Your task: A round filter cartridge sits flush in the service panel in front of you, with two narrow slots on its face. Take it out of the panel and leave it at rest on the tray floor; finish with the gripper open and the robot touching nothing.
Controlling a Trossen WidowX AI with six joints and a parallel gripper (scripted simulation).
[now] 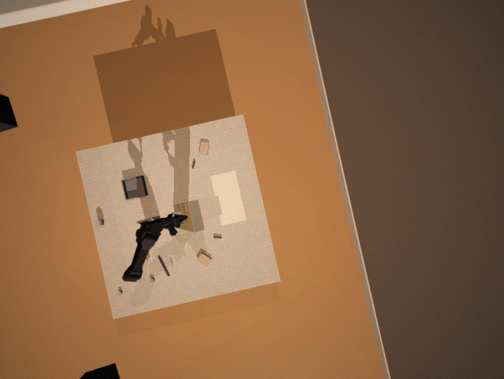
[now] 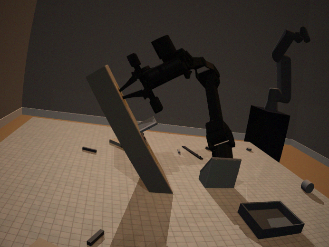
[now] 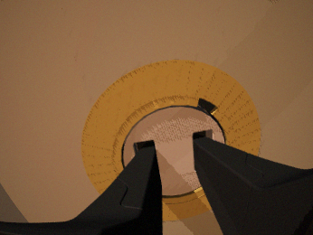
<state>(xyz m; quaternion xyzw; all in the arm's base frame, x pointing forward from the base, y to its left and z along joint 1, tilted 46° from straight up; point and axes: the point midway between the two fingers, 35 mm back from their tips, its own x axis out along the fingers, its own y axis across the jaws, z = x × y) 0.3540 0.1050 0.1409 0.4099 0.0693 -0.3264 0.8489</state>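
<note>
Right now the round filter cartridge is 1 cm below my gripper tip and 1 cm ahead of it. Round my gripper tip: service panel: 8 cm below, 4 cm behind; then dark bracket: 9 cm below, 9 cm behind, 1 cm to the left; then dark square tray: 41 cm behind, 32 cm to the left, 24 cm below.
</note>
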